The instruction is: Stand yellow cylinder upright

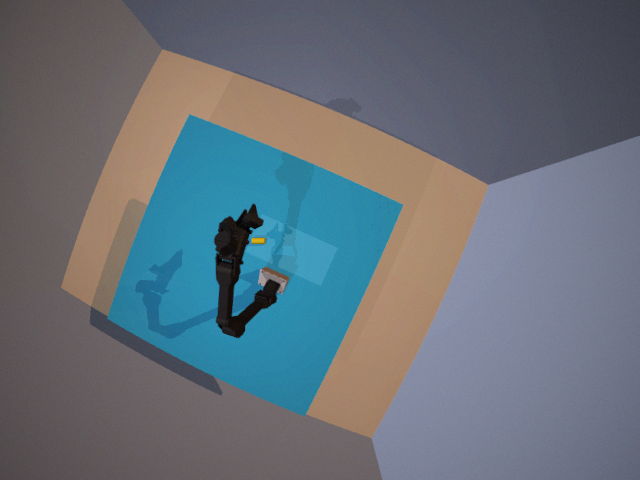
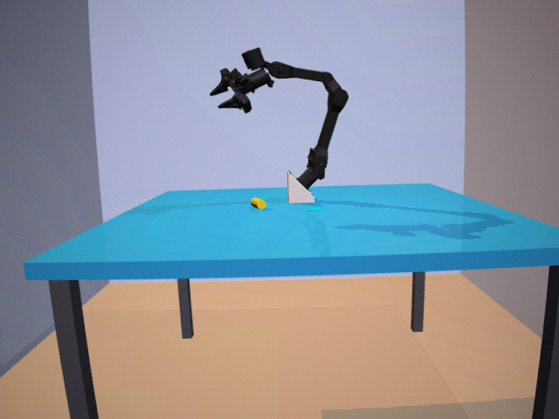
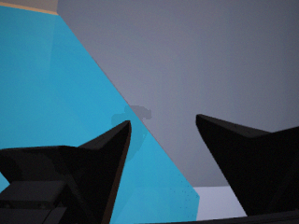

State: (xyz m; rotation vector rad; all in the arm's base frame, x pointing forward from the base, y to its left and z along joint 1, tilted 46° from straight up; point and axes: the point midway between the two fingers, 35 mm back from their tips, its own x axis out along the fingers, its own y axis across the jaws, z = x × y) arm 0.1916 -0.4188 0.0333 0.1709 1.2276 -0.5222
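My gripper tip is now 1 cm past the yellow cylinder, 14 cm to the right of it and 36 cm above it. Round my gripper tip: cyan circle 6 cm ahead, 34 cm to the left, 38 cm below.
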